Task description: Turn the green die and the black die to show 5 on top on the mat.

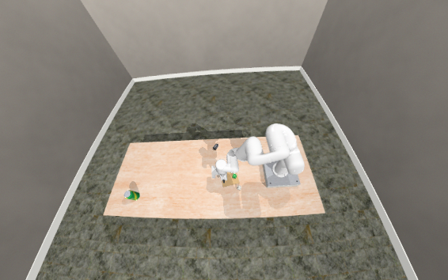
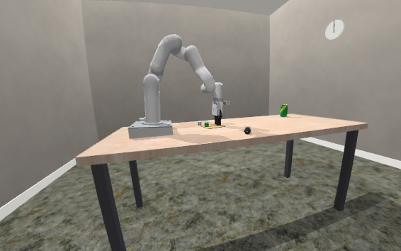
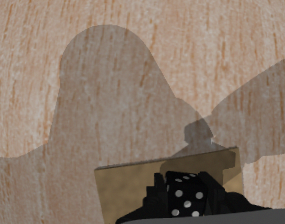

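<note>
My gripper is now 1 cm above the black die. From my hand the other things lie so: white die 13 cm behind, 7 cm to the left, 1 cm below; then green die 9 cm behind, 2 cm to the right, 1 cm below; then tan mat 4 cm behind, 3 cm below, 1 cm to the right.
</note>
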